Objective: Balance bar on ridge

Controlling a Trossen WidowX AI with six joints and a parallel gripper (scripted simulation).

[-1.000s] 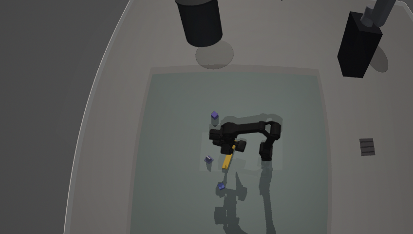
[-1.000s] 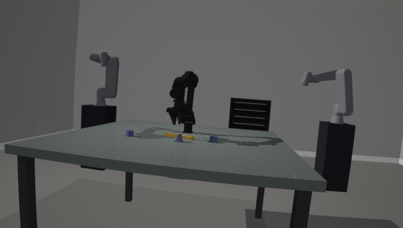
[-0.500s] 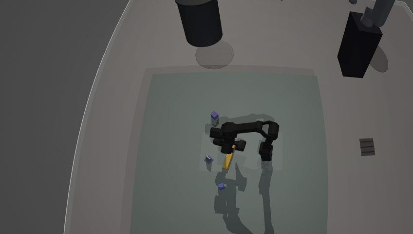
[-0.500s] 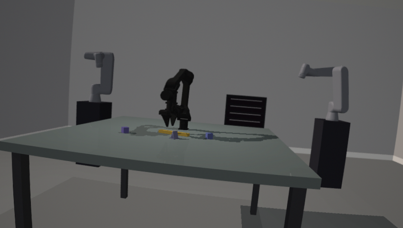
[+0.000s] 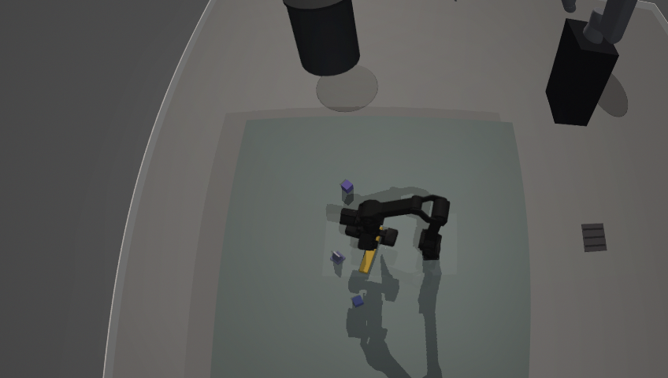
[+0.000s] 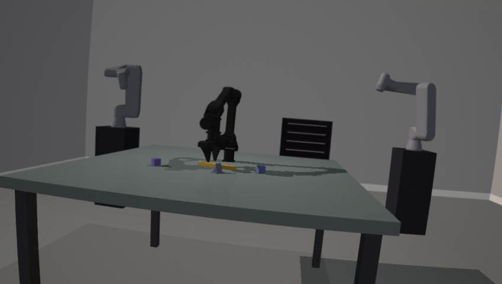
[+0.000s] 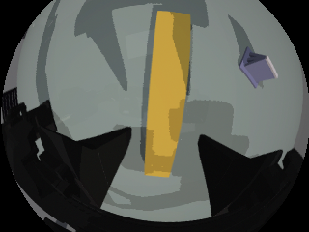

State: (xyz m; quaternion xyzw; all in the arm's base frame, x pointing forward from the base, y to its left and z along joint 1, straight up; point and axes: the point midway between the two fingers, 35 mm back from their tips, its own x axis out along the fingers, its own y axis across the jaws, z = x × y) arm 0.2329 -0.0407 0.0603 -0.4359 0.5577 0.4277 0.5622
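Now: gripper tip 30 mm to the right of the yellow bar and 20 mm above it. From my gripper tip the other things lie so: purple cube: 240 mm to the right, 110 mm ahead, 10 mm below.
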